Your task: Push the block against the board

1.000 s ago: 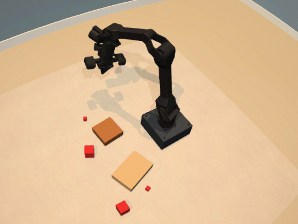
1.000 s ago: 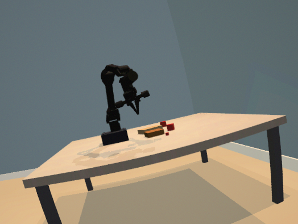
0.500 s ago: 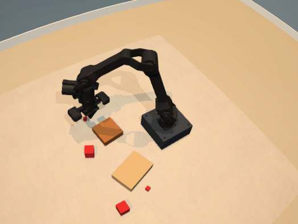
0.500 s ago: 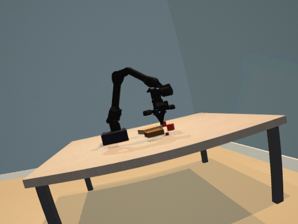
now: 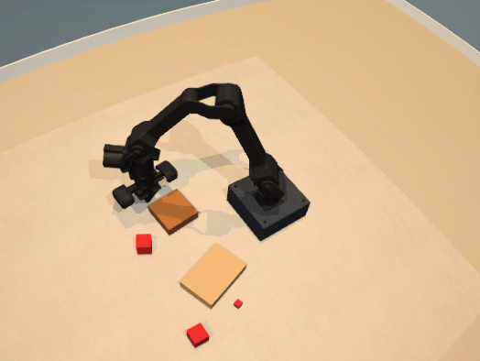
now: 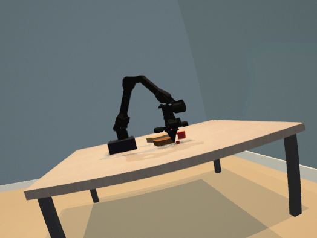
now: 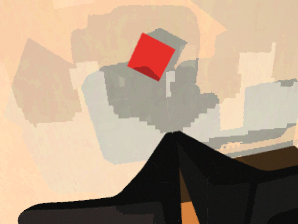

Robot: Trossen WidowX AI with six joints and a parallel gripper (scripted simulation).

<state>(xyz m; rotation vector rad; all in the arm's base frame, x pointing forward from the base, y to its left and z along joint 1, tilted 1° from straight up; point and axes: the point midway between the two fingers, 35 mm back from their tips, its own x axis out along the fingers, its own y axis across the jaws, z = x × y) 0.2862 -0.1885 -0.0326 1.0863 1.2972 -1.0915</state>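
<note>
Now: the square block 5 cm behind my gripper tip, 7 cm to the left of it and 1 cm above it. Round my gripper tip: board: 5 cm behind, 30 cm to the left, 1 cm above.
</note>
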